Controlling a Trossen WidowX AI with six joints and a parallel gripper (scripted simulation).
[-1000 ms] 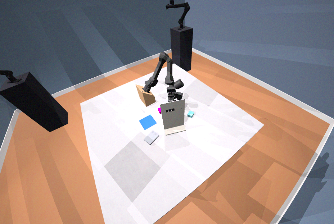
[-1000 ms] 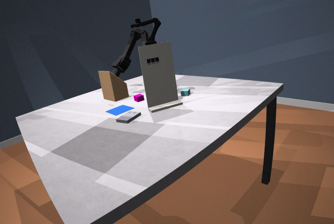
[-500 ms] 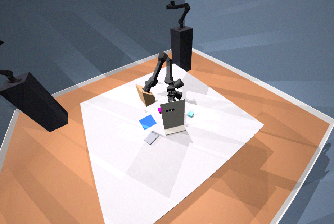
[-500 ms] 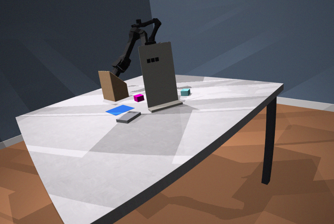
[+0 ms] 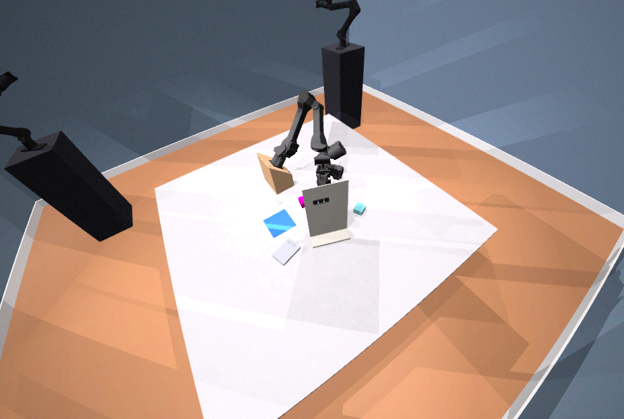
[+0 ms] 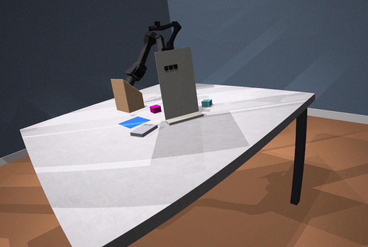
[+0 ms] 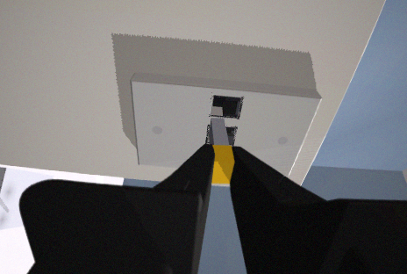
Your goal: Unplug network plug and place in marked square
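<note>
My gripper tip is 9 cm above the upright grey panel, 5 cm short of it and 3 cm to the left of it. From my gripper tip the other things lie so: magenta cube (22 cm below, 17 cm behind, 2 cm to the right); then teal cube (22 cm below, 18 cm to the left, 3 cm ahead).
</note>
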